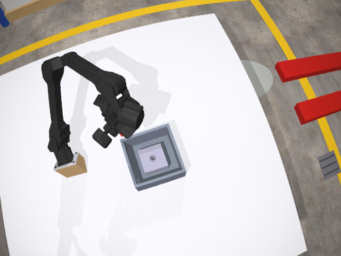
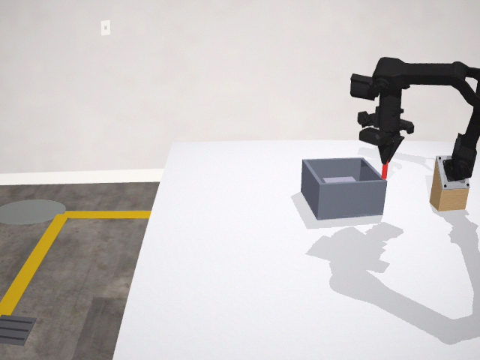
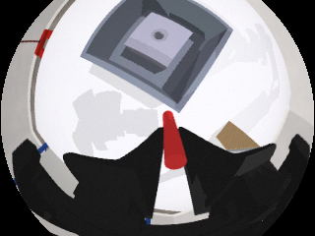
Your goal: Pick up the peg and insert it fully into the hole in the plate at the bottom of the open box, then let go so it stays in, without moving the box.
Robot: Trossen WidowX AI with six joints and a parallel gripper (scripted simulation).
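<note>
My gripper is now 8 cm short of the pale plate, 11 cm to the left of it and 14 cm above it. The rest, counted from my hand: grey box (8 cm ahead, 11 cm to the right, 16 cm below); then red peg (3 cm below).
</note>
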